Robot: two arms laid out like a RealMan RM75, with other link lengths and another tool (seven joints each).
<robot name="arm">
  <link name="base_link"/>
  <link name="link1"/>
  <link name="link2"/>
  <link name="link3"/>
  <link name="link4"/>
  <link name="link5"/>
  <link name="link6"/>
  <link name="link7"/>
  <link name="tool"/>
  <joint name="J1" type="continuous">
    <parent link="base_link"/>
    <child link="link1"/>
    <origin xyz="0 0 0.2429" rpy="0 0 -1.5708"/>
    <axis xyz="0 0 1"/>
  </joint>
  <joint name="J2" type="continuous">
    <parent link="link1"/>
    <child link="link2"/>
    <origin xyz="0 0 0" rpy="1.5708 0 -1.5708"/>
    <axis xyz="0 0 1"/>
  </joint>
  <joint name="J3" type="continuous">
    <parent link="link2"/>
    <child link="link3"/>
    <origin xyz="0 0.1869 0" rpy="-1.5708 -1.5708 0"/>
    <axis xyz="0 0 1"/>
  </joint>
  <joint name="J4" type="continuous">
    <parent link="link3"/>
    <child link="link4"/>
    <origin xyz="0 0 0" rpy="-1.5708 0 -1.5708"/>
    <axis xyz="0 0 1"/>
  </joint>
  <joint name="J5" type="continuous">
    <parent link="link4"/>
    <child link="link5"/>
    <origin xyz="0 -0.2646 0" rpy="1.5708 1.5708 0"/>
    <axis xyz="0 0 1"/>
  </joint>
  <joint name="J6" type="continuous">
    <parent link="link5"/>
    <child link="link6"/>
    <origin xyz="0 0 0" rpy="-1.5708 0 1.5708"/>
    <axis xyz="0 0 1"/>
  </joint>
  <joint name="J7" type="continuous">
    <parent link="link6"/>
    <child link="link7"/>
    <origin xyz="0 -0.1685 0" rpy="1.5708 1.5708 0"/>
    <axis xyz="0 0 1"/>
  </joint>
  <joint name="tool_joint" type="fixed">
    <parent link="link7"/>
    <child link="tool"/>
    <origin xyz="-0.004 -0.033 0.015" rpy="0 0.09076 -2.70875"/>
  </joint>
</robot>
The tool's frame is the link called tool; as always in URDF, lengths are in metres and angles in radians. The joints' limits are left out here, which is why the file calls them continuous.
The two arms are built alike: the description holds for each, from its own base.
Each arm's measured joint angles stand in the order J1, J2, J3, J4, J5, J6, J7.
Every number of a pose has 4 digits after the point. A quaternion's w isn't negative.
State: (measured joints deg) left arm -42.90 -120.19 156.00 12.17 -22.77 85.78 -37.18; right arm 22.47 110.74 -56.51 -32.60 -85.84 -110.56 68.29
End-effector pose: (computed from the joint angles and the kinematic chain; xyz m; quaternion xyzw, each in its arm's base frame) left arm -0.1140 0.2978 -0.1498 -0.5210 0.7140 -0.2056 0.4202; right arm 0.1795 0.2933 0.0710 0.4252 -0.8019 -0.2272 0.3529
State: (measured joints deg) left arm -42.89 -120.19 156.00 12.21 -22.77 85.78 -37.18; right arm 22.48 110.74 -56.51 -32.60 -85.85 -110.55 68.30
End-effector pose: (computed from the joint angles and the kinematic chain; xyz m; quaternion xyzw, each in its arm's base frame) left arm -0.1139 0.2976 -0.1499 -0.5210 0.7138 -0.2059 0.4203; right arm 0.1794 0.2934 0.0710 0.4252 -0.8019 -0.2271 0.3529
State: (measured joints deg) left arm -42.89 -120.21 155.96 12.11 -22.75 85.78 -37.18; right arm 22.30 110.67 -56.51 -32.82 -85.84 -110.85 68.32
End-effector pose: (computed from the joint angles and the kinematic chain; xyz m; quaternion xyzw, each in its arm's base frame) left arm -0.1143 0.2979 -0.1498 -0.5212 0.7139 -0.2051 0.4203; right arm 0.1797 0.2923 0.0721 0.4263 -0.8013 -0.2263 0.3534
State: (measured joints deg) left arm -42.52 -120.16 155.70 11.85 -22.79 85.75 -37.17; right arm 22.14 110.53 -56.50 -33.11 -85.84 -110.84 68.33
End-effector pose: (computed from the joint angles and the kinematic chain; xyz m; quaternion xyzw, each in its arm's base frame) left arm -0.1175 0.2990 -0.1486 -0.5240 0.7120 -0.2002 0.4224; right arm 0.1802 0.2923 0.0734 0.4278 -0.8015 -0.2267 0.3511
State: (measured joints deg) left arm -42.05 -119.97 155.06 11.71 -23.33 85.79 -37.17; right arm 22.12 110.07 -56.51 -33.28 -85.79 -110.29 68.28
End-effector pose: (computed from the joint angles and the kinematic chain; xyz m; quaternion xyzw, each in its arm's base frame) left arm -0.1204 0.3027 -0.1451 -0.5272 0.7064 -0.1926 0.4312; right arm 0.1817 0.2945 0.0755 0.4295 -0.8033 -0.2289 0.3432
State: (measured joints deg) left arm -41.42 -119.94 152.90 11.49 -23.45 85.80 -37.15; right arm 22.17 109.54 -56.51 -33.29 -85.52 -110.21 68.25
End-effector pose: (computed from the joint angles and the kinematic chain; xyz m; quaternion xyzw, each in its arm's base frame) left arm -0.1224 0.3094 -0.1395 -0.5306 0.6962 -0.1809 0.4484; right arm 0.1826 0.2958 0.0787 0.4317 -0.8033 -0.2307 0.3392
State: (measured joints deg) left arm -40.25 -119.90 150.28 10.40 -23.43 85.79 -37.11; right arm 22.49 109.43 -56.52 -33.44 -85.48 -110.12 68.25
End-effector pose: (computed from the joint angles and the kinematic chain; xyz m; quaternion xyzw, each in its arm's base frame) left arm -0.1324 0.3175 -0.1316 -0.5385 0.6838 -0.1585 0.4661; right arm 0.1809 0.2974 0.0795 0.4353 -0.8020 -0.2302 0.3381
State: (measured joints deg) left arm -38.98 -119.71 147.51 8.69 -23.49 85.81 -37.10; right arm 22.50 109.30 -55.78 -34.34 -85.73 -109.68 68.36
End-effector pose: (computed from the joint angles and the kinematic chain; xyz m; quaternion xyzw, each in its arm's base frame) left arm -0.1480 0.3266 -0.1211 -0.5480 0.6707 -0.1290 0.4829; right arm 0.1804 0.3006 0.0835 0.4404 -0.8012 -0.2355 0.3297
